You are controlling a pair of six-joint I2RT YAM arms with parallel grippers.
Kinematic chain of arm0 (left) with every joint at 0, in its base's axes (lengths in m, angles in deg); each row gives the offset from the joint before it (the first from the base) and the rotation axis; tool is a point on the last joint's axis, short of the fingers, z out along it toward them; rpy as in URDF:
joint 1: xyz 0 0 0.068 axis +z
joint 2: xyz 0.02 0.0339 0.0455 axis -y
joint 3: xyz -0.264 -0.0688 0 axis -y
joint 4: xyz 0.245 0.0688 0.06 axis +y
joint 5: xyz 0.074 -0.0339 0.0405 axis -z
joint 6: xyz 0.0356 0 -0.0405 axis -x
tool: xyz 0 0 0 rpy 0 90 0
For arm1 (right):
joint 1: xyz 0 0 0.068 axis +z
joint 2: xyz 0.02 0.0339 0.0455 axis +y
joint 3: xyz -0.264 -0.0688 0 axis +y
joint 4: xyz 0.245 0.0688 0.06 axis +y
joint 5: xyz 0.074 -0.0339 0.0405 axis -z
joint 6: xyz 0.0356 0 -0.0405 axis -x
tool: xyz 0 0 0 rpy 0 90 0
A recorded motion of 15 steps. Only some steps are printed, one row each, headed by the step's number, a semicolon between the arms.
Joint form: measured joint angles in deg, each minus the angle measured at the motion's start. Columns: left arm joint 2, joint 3, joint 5, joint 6, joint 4, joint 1; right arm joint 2, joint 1, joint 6, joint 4, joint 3, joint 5.
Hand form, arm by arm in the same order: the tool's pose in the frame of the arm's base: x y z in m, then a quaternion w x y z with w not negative. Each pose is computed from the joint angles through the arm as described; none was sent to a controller.
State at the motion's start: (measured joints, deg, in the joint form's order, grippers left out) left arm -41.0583 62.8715 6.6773 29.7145 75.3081 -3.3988; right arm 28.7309 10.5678 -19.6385 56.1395 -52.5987 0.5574
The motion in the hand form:
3: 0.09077 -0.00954 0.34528 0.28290 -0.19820 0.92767 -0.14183; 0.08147 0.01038 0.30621 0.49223 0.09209 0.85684 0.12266
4: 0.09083 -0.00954 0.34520 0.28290 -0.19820 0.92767 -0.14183; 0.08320 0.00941 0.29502 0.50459 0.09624 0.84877 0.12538
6: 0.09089 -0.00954 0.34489 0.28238 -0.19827 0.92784 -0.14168; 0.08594 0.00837 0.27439 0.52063 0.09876 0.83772 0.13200
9: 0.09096 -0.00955 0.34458 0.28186 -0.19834 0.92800 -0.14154; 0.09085 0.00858 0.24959 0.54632 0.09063 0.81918 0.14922
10: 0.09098 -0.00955 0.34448 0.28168 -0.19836 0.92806 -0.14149; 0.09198 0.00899 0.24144 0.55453 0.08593 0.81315 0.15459
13: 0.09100 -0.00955 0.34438 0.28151 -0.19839 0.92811 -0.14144; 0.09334 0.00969 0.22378 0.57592 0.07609 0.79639 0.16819
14: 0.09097 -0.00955 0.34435 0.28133 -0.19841 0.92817 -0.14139; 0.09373 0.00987 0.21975 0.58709 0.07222 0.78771 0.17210
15: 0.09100 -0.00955 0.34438 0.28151 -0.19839 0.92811 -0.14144; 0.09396 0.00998 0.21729 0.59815 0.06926 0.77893 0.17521
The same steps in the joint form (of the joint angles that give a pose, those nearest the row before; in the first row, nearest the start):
3: 0.00 -0.09 0.00 0.00 0.04 0.00; -5.44 -3.67 -0.02 -6.73 8.94 -1.40
4: 0.00 -0.11 0.00 0.00 0.02 0.00; -7.45 -4.74 -0.02 -9.90 12.44 -2.03
6: 0.00 -0.18 0.00 0.00 0.02 0.00; -10.86 -6.16 0.00 -14.80 18.45 -3.36
9: 0.00 -0.24 0.00 0.00 0.02 0.00; -15.02 -7.21 0.06 -22.21 26.05 -5.79
10: 0.00 -0.26 0.00 0.00 0.02 0.00; -16.50 -7.23 0.13 -24.46 28.50 -6.40
13: 0.00 -0.28 0.00 0.00 0.02 0.00; -20.48 -7.43 0.07 -29.33 33.94 -7.94
14: 0.00 -0.28 0.00 0.00 0.04 0.00; -21.86 -7.48 0.09 -31.26 35.54 -8.31
15: 0.00 -0.28 0.00 0.00 0.02 0.00; -23.04 -7.50 0.07 -32.98 36.76 -8.53

